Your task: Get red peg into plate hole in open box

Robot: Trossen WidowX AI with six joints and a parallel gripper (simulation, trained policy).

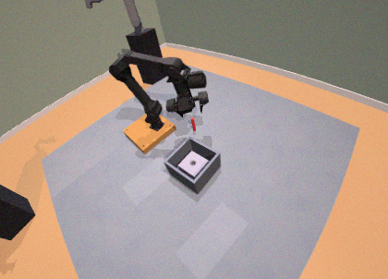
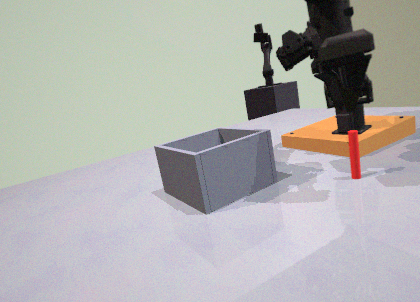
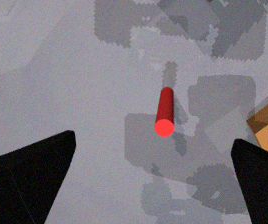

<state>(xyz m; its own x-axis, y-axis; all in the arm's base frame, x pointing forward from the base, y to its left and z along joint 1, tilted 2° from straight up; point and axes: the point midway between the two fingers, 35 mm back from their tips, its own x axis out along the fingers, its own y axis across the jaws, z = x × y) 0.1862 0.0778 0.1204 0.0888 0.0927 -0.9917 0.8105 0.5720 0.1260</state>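
The red peg is 1 cm behind my gripper tip, 1 cm to the left of it and 8 cm below it. The rest, counted from my gripper tip: grey box (13 cm ahead, 20 cm to the right, 9 cm below).
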